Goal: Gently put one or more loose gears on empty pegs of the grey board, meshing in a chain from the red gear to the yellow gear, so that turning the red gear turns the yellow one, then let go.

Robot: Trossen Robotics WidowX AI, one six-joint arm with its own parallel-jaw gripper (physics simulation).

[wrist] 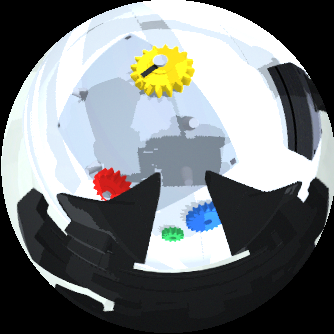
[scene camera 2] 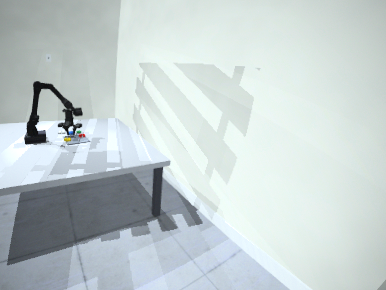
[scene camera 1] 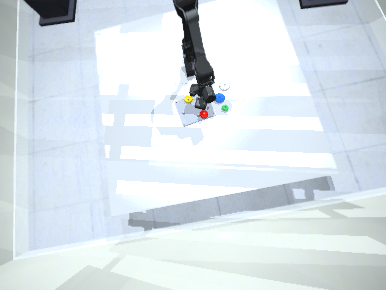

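Where they show: gripper, fingertip midpoint: [wrist: 182,175] [scene camera 2: 71,135]; arm's base, link origin: [scene camera 2: 32,134] [scene camera 1: 191,57].
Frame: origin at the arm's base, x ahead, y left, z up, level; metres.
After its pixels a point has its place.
Observation:
The grey board [scene camera 1: 185,121] @[z -0.048, x 0.395, y -0.057 m] [wrist: 107,125] @[z -0.048, x 0.325, y -0.009 m] lies on the table. The yellow gear [scene camera 1: 188,99] @[z -0.029, x 0.263, y -0.031 m] [scene camera 2: 67,139] @[z -0.033, x 0.256, y -0.050 m] [wrist: 167,75] @[z -0.033, x 0.253, y -0.019 m] and the red gear [scene camera 1: 204,114] @[z -0.031, x 0.366, y 0.061 m] [scene camera 2: 82,135] [wrist: 111,184] @[z -0.033, x 0.348, y 0.049 m] are on its pegs. Bare pegs show in the wrist view, one peg [wrist: 192,123] @[z -0.027, x 0.251, y 0.024 m] right of the middle and another peg [wrist: 82,94] @[z -0.042, x 0.339, y -0.060 m] at the left. The blue gear [scene camera 1: 220,98] @[z -0.038, x 0.269, y 0.165 m] [wrist: 201,218] @[z -0.040, x 0.268, y 0.148 m] and smaller green gear [scene camera 1: 225,108] @[z -0.038, x 0.336, y 0.189 m] [wrist: 172,234] @[z -0.039, x 0.323, y 0.177 m] lie loose beside the board. A white gear [scene camera 1: 224,86] @[z -0.040, x 0.191, y 0.195 m] lies near them. My gripper [scene camera 1: 198,97] @[z -0.038, x 0.272, y 0.067 m] [scene camera 2: 70,129] @[z -0.038, x 0.272, y 0.067 m] [wrist: 182,175] @[z -0.038, x 0.272, y 0.067 m] is partly open and empty above the board, between the red and yellow gears.
The white table [scene camera 1: 225,145] @[z -0.056, x 0.557, y 0.173 m] [scene camera 2: 135,157] @[z -0.056, x 0.712, y -0.428 m] carries the board and gears. The arm's dark base [scene camera 2: 35,137] @[z -0.009, x 0.029, y -0.043 m] [wrist: 295,112] @[z -0.029, x 0.084, y 0.037 m] stands behind the board. The arm hides part of the board in the first scene view. A pale wall [scene camera 2: 300,125] rises beyond the table.

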